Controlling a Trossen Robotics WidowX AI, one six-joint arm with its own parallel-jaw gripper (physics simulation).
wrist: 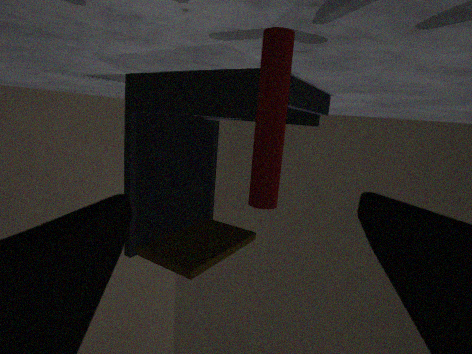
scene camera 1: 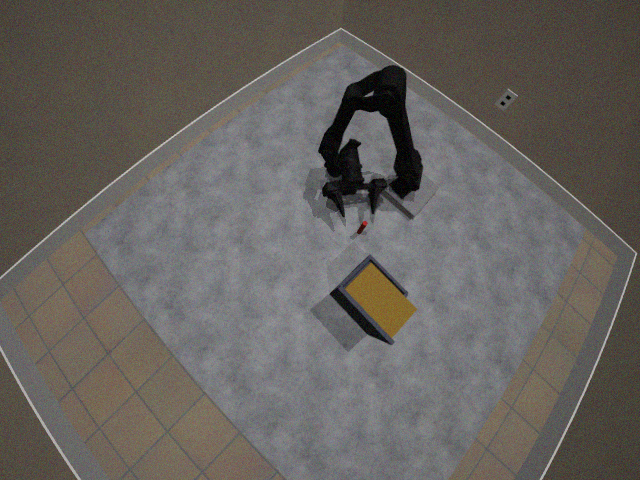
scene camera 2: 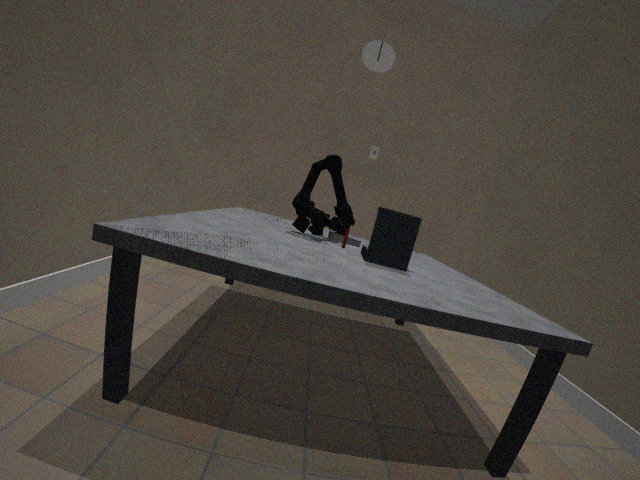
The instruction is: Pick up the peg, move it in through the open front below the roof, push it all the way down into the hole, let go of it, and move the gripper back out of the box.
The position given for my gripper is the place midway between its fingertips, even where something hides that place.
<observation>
My gripper (scene camera 1: 358, 215) is open, with nothing in its grasp. Also in view: a dark box (scene camera 2: 394, 234).
My gripper shows as well in the wrist view (wrist: 246, 204). The dark box is seen too in the wrist view (wrist: 170, 156).
</observation>
